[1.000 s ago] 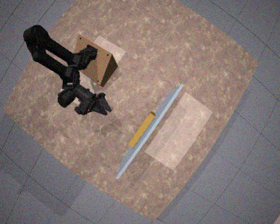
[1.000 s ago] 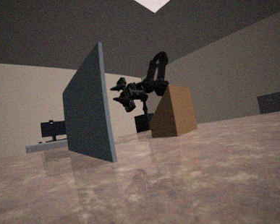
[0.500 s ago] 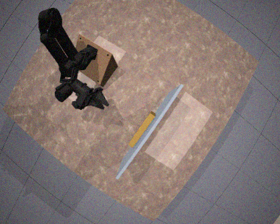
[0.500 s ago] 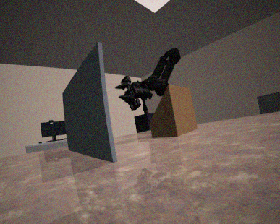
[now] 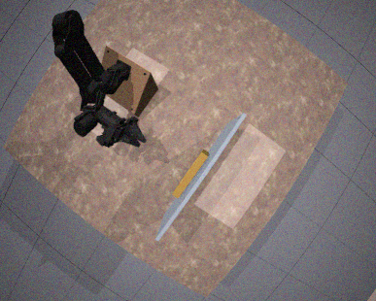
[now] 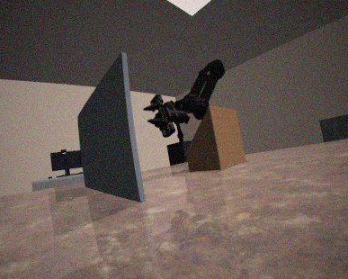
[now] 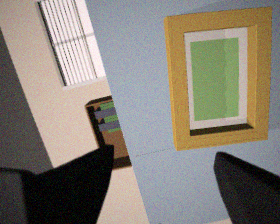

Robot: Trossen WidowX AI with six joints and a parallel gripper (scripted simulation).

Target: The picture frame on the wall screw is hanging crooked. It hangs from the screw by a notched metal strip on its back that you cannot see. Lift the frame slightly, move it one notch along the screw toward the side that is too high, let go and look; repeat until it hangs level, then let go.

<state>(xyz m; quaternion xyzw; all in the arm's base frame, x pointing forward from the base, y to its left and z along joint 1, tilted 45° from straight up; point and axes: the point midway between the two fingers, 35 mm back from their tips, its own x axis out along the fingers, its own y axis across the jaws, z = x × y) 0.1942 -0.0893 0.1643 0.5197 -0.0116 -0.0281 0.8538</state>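
The picture frame is 190 mm ahead of my gripper tip and 90 mm below it. The rest, counted from my gripper tip: blue-grey wall panel (200 mm ahead, 100 mm below, 10 mm to the left).
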